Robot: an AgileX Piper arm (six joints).
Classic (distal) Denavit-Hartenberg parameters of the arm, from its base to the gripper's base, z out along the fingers. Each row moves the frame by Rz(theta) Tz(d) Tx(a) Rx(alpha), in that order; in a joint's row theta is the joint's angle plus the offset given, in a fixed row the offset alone. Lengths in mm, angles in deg.
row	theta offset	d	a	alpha
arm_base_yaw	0	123	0	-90
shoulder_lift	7.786	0	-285.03	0
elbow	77.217	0	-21.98	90
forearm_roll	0	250.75	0	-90
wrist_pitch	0	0	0	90
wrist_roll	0	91	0	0
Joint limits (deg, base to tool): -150..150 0..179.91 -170..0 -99.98..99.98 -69.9..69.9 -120..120
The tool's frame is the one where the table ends.
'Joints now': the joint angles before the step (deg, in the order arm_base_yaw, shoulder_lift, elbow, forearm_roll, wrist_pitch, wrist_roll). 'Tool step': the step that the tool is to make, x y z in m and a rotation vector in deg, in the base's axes. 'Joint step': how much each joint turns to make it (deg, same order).
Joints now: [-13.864 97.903 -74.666 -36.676 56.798 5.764]
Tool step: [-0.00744 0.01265 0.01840 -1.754 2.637 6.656]
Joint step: [1.862 -3.203 0.001 0.431 1.988 -7.518]
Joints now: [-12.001 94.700 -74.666 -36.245 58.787 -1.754]
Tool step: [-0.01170 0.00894 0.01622 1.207 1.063 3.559]
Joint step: [0.627 -3.381 0.048 3.264 2.055 -5.965]
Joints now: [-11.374 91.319 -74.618 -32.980 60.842 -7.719]
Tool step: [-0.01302 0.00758 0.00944 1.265 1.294 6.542]
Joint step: [0.000 -3.609 1.621 3.962 -0.402 -8.575]
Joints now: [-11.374 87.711 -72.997 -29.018 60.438 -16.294]
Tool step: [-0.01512 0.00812 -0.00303 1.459 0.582 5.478]
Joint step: [-0.001 -3.719 4.376 3.372 -2.405 -5.923]
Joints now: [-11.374 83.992 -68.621 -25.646 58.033 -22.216]
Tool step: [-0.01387 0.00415 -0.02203 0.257 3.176 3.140]
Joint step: [0.000 -1.834 6.550 0.271 -2.683 -2.419]
